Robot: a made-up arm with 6 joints.
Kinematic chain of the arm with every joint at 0, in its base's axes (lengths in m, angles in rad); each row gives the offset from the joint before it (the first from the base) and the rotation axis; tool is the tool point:
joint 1: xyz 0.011 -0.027 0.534 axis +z
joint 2: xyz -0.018 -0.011 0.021 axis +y
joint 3: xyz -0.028 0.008 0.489 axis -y
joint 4: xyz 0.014 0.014 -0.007 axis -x
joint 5: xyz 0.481 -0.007 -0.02 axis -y
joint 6: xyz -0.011 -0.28 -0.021 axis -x
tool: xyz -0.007 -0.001 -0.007
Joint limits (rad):
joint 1: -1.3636..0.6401
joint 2: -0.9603..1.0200
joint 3: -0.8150..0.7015
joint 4: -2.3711..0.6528
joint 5: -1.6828..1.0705
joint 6: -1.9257..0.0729
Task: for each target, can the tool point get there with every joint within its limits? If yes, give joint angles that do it. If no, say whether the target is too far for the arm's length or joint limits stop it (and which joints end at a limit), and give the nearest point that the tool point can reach.
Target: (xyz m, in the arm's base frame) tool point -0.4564 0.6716 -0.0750
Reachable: no: joint limits stop it (at a limit: joint 1, joint 2, joint 4, joint 5, joint 6) | nearest point 0.0163 0.2915 0.3300 | short by 0.729 m
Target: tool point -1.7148 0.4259 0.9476
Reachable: no: too far | nearest point -0.6481 0.1460 1.2644 | short by 1.147 m
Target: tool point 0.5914 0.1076 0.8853
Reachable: yes | joints 0.3542 0.2443 0.4974 -1.1941 -0.9960 -0.9896
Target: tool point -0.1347 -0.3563 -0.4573
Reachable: no: joint limits stop it (at a limit: joint 1, joint 2, joint 5, joint 6) | nearest point -0.0040 -0.3803 0.2524 | short by 0.722 m
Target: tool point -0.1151 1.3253 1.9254
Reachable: no: too far | nearest point -0.3277 0.5564 1.2732 | short by 1.030 m
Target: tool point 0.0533 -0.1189 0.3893
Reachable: yes | joints -0.6257 0.7904 -0.6418 -1.1777 0.5375 -0.1175
